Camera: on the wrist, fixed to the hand. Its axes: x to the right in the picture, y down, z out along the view.
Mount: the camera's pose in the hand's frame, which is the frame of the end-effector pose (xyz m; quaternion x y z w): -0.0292 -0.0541 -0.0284 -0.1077 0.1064 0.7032 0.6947
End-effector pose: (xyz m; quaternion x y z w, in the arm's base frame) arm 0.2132 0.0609 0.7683 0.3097 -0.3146 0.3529 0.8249
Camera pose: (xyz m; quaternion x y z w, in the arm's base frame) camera 0.2476 0.0402 0.7138 -0.1325 -0.3866 0.8243 0.3917
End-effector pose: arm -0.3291 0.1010 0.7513 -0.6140 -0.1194 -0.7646 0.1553
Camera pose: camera -0.3697 0.1430 0.7171 -0.4459 0.4477 -0.5001 0.5921
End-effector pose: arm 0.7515 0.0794 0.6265 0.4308 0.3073 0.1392 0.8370
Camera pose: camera 0.7092 0.0510 0.5819 0.4104 -0.0154 0.7642 0.4973
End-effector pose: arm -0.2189 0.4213 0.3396 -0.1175 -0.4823 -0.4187 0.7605
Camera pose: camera -0.2468 0.3864 0.2887 -0.4581 -0.1264 0.1795 0.8614
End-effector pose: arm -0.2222 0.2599 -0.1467 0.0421 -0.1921 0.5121 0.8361
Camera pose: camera -0.1788 0.2174 -0.1767 -0.2504 -0.1292 0.9275 0.2457
